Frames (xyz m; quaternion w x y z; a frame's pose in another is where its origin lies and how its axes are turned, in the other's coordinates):
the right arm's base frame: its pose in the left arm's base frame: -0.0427 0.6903 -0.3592 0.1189 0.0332 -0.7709 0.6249
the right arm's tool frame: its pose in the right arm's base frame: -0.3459 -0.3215 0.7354 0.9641 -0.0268 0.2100 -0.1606
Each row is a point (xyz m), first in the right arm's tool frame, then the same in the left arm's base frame.
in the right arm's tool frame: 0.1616 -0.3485 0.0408
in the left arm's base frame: 0.2766 -0.2195 0.1044
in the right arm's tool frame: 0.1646 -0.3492 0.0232
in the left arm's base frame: 0.2841 -0.2036 0.1078
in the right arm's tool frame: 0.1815 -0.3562 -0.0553
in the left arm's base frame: 0.3166 -0.1328 0.1284
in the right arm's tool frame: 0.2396 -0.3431 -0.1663
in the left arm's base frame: 0.3276 -0.0110 0.1585
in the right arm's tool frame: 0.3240 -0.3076 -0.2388
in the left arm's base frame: 0.2891 0.0966 0.1829
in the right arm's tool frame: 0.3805 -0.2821 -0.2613
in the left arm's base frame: 0.2489 0.1471 0.1961
